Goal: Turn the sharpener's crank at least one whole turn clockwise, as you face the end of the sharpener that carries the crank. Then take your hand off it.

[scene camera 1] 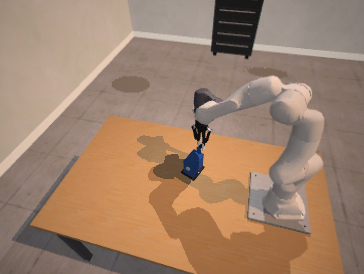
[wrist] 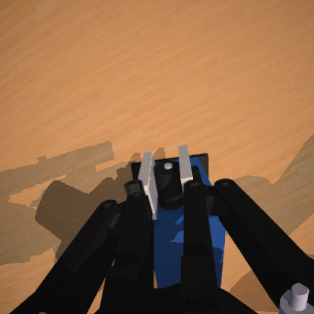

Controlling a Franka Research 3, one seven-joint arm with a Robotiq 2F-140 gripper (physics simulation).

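The blue sharpener (scene camera 1: 191,163) (wrist: 167,257) stands upright on its dark base near the middle of the table. Its crank's black knob (wrist: 169,189), with a pale pin at its end, lies between the two pale finger pads in the wrist view. My gripper (scene camera 1: 200,145) (wrist: 167,162) points down and is shut on the knob, at about the height of the sharpener's top in the scene view. The crank arm is mostly hidden behind the knob and the fingers, so its exact angle is hard to read.
The wooden table (scene camera 1: 95,185) (wrist: 150,65) carries the arm's grey mounting plate (scene camera 1: 258,200) at its right. Shadows of the arm fall across the table around the sharpener. A black drawer cabinet (scene camera 1: 236,27) stands on the floor far behind the table.
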